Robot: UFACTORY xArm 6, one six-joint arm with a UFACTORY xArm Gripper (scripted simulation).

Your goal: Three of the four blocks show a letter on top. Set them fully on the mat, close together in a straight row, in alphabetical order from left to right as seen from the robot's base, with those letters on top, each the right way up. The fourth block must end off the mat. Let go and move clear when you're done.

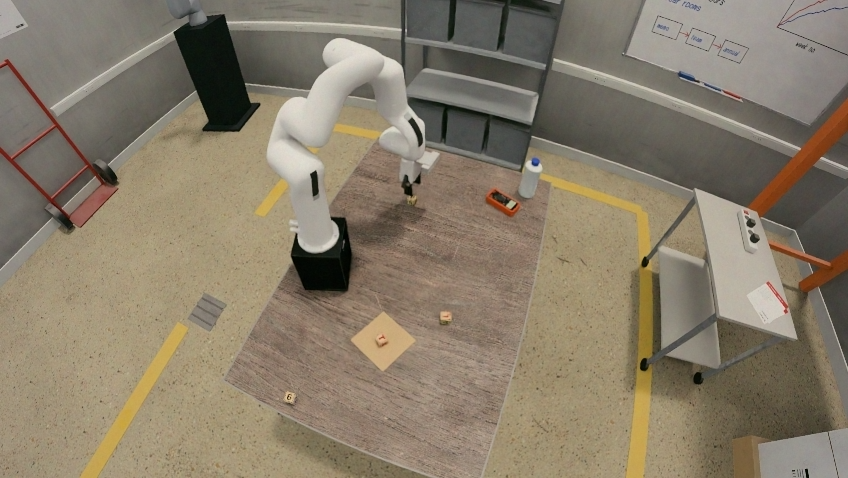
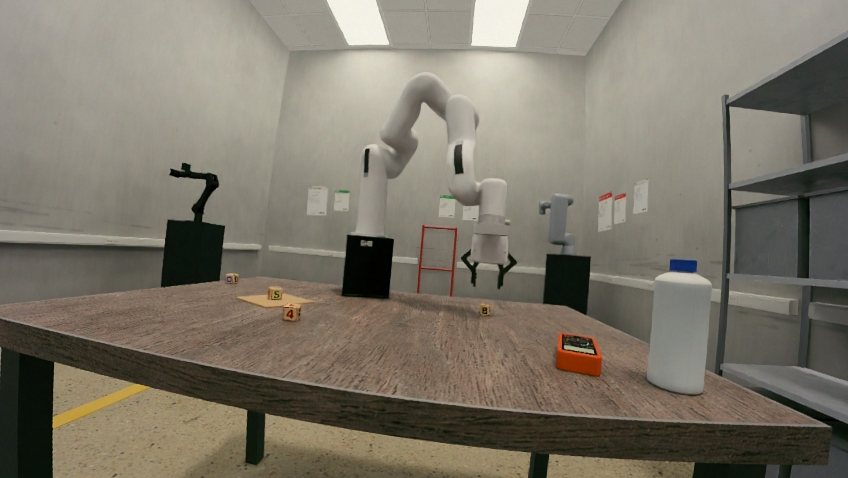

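Note:
The gripper (image 2: 486,287) shares the scene with a white bottle (image 2: 681,308) and a tan mat (image 1: 399,340).

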